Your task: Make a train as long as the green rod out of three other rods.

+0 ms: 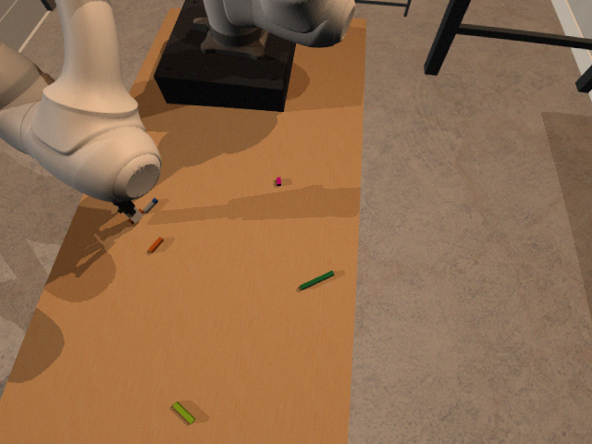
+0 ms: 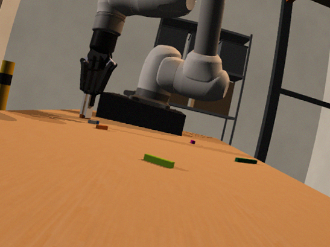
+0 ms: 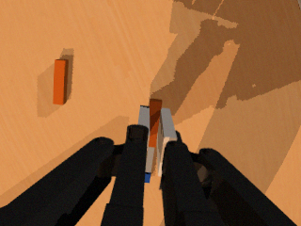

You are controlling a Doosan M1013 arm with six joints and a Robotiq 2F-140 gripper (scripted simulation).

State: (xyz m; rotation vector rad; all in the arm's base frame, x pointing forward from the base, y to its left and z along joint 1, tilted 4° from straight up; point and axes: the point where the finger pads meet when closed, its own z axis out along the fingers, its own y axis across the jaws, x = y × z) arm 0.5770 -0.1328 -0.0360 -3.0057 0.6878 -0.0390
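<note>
The grey rod is 4 cm below my hand, 3 cm behind it and 2 cm to the left of it. The rest, counted from my hand: magenta rod 33 cm to the left, 16 cm behind, 4 cm below; blue rod 5 cm behind, 4 cm below, 3 cm to the left; lime rod 39 cm ahead, 23 cm to the left, 4 cm below.
</note>
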